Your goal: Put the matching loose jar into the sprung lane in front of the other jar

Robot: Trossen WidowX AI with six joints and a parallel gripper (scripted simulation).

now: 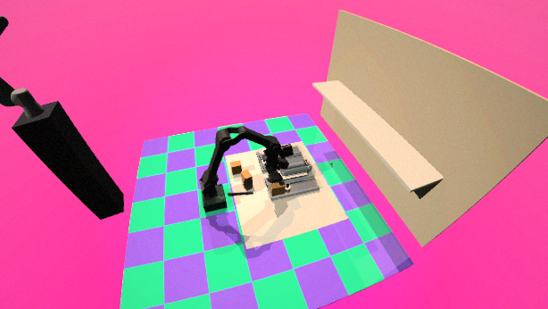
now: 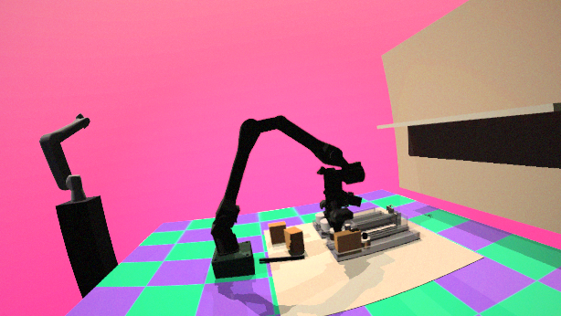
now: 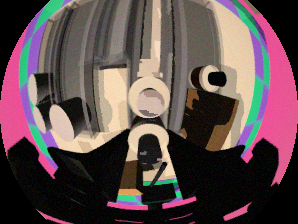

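Now: gripper tip 80 mm to the left of the brown box. Also, from my gripper tip: black rod 190 mm behind, 40 mm below; shelf wall 600 mm ahead, 360 mm above, 130 mm to the right.
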